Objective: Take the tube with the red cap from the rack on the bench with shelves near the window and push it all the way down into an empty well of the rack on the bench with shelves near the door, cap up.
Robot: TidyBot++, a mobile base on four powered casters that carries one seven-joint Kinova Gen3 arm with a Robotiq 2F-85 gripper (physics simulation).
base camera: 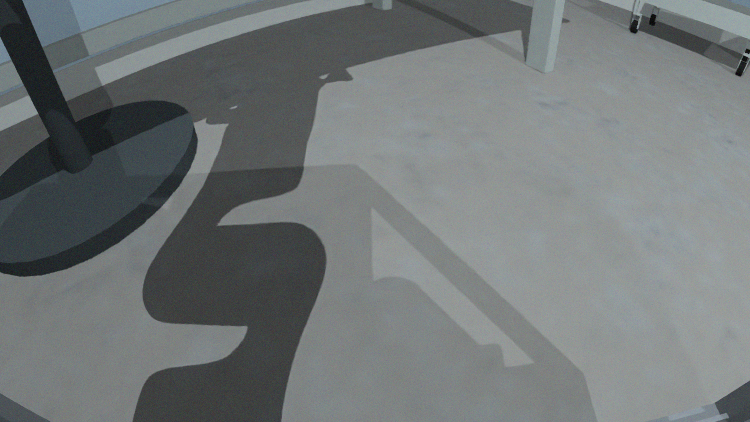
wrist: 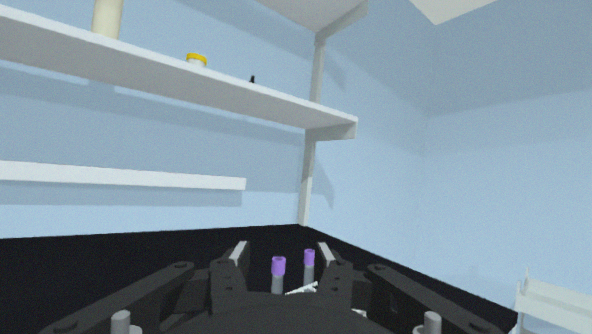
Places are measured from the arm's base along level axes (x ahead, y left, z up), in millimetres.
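Where they show: gripper, between the fingertips: (wrist: 282, 255).
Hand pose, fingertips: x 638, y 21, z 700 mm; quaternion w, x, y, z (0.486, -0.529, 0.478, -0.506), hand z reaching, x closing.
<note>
After its pixels a point has its place.
My gripper (wrist: 282, 255) @[x 638, y 21, z 700 mm] is partly open, with its two fingers apart and nothing between them. Beyond the fingers, in the gap between them in the wrist view, stand two tubes with purple caps (wrist: 278, 266) @[x 788, y 25, z 630 mm] (wrist: 309, 257) @[x 832, y -20, z 630 mm], upright. Small white parts of the rack (wrist: 303, 288) @[x 838, y -16, z 579 mm] show below them; the gripper's body hides most of it. The tube with the red cap does not show in either view. The black bench top (wrist: 125, 260) @[x 1007, y 375, z 518 mm] stretches behind the gripper to the wall.
A white shelf (wrist: 225, 95) @[x 1147, y 233, z 956 mm] with a yellow-lidded jar (wrist: 196, 60) @[x 1076, y 296, z 1019 mm] hangs above the bench. A white rail (wrist: 125, 177) @[x 1155, y 499, z 690 mm] runs along the wall. White steps (wrist: 560, 300) @[x 1548, y -1330, z 269 mm] stand at the right. In the base view, a round dark pedestal base (base camera: 115, 194) @[x 498, y 386, z -366 mm] and a bench leg (base camera: 545, 36) @[x 936, y -390, z -305 mm] stand ahead.
</note>
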